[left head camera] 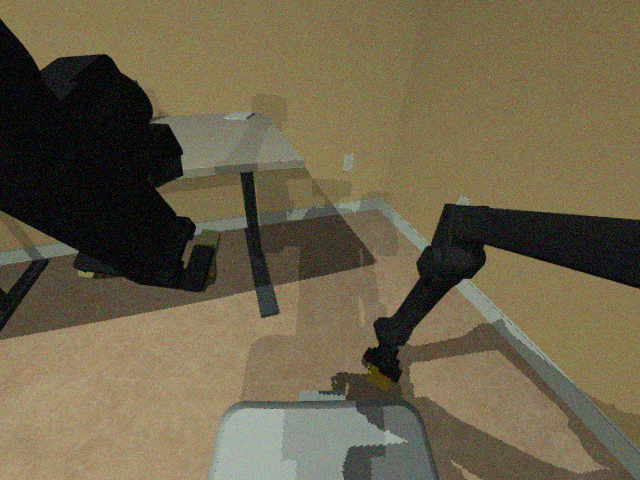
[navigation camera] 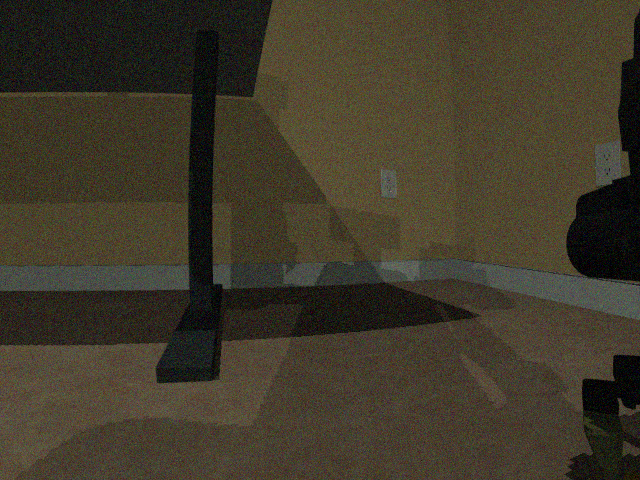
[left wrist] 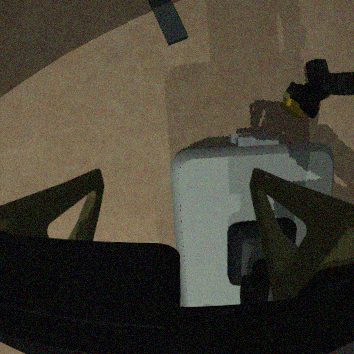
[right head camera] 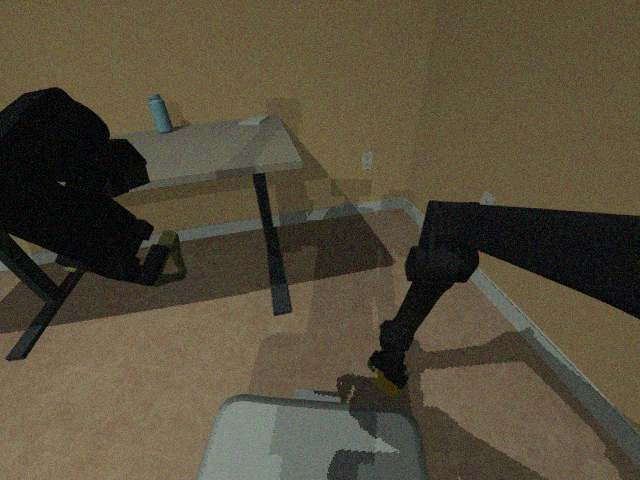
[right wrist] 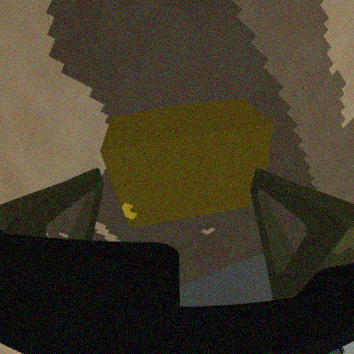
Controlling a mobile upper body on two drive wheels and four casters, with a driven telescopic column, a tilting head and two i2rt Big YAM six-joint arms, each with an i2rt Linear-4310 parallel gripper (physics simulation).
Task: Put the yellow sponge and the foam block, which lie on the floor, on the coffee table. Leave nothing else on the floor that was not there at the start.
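Places are measured from the left arm's base along level axes (x ahead, y left, z up), in metres.
Pixels of known places: left gripper, fingertip midpoint: (left head camera: 179,274) (left wrist: 176,176) (right head camera: 156,270); right gripper, fingertip midpoint: (left head camera: 378,374) (left wrist: 293,104) (right head camera: 385,379) (right wrist: 175,175).
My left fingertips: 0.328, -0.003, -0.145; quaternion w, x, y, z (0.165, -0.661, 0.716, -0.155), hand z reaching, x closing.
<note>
Behind a point stands the place of what it marks, as x, y, z.
The yellow sponge (left head camera: 379,379) {0.446, -0.452, -0.809} (right head camera: 387,384) {0.447, -0.457, -0.810} (left wrist: 292,107) {0.455, -0.443, -0.809} (right wrist: 187,162) {0.479, -0.469, -0.810} lies on the floor in front of the robot's base. My right gripper (right wrist: 175,175) {0.469, -0.455, -0.819} is open over it, pointing down. In the right wrist view the sponge spans nearly the whole gap between the fingertips, and the right-hand fingertip overlaps its edge. My left gripper (left wrist: 176,176) {0.328, -0.003, -0.145} is open and empty, high above the floor and base, left of the sponge in the head views. The coffee table (left head camera: 206,144) {0.872, 0.152, -0.136} (right head camera: 206,152) {0.850, 0.172, -0.136} stands beyond it, partly hidden by the left arm. The foam block does not show.
A blue bottle (right head camera: 160,114) {1.169, 0.535, -0.051} and a flat white thing (left head camera: 239,116) {1.290, 0.150, -0.126} (right head camera: 253,120) {1.309, 0.155, -0.126} are on the table. A dark table leg (left head camera: 251,217) {1.041, 0.082, -0.514} (right head camera: 267,222) {1.042, 0.077, -0.539} (navigation camera: 201,165) {1.042, 0.075, -0.496} stands ahead. The robot's pale base (left head camera: 253,434) {0.241, -0.058, -0.596} (right head camera: 240,434) {0.223, -0.050, -0.596} (left wrist: 202,200) {0.178, -0.052, -0.596} is close to the sponge. Walls close off the back and right.
</note>
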